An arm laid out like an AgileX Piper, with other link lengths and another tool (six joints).
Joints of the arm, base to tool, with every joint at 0 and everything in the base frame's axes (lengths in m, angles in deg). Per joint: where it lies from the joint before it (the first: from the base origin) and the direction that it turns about. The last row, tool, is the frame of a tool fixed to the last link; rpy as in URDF.
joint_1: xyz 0.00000 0.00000 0.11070 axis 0 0 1
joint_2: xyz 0.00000 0.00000 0.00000 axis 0 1 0
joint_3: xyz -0.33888 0.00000 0.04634 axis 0 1 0
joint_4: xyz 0.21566 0.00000 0.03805 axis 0.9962 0 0.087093
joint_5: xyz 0.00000 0.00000 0.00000 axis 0 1 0
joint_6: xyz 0.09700 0.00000 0.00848 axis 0.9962 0 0.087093
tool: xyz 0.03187 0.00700 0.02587 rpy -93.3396 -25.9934 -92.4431
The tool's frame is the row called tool.
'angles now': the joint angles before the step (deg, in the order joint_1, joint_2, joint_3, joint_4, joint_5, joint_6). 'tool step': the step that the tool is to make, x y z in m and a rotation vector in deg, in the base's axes. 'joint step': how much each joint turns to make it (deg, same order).
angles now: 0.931 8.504 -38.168 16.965 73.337 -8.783
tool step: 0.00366 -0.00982 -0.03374 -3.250 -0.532 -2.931
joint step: 0.271 -4.077 7.009 -4.483 -3.517 0.001
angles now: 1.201 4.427 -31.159 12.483 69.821 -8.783
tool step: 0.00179 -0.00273 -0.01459 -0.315 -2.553 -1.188
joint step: -0.001 -2.925 3.693 -0.979 -3.413 0.125
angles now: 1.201 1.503 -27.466 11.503 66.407 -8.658
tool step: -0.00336 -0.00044 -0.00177 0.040 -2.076 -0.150
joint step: 0.019 -1.872 0.239 -0.115 -0.462 0.056
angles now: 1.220 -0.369 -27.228 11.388 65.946 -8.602
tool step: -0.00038 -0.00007 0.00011 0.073 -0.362 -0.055
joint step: 0.001 -0.236 0.000 -0.001 -0.142 0.061
